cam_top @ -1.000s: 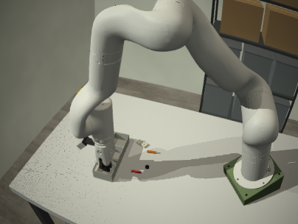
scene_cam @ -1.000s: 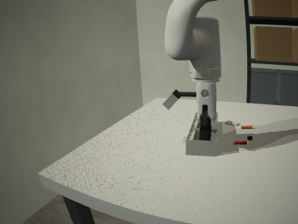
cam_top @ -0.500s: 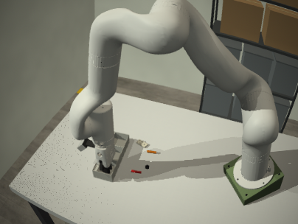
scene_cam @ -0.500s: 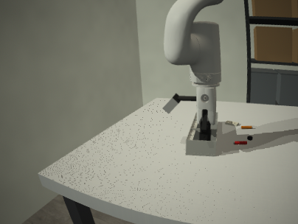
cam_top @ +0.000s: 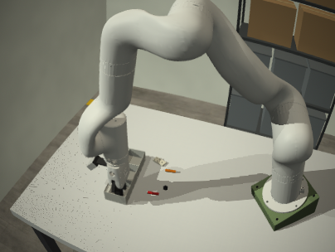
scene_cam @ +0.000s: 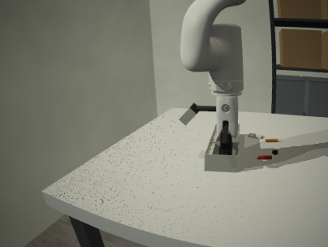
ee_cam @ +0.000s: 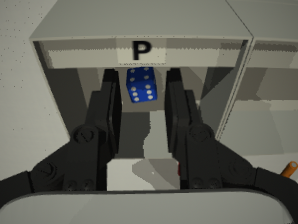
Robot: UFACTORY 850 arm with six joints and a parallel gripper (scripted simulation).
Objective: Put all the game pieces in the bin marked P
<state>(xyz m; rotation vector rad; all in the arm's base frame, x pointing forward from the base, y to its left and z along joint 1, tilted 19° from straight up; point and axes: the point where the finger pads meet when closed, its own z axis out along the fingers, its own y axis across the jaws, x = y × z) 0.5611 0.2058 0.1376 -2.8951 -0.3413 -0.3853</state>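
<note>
Right now my hand is 20 mm above the blue die. Round my hand: red stick 100 mm behind, 70 mm to the right, 30 mm below; grey bin 30 mm ahead, 80 mm to the right, 10 mm below; black piece 120 mm behind, 120 mm to the right, 30 mm below.
</note>
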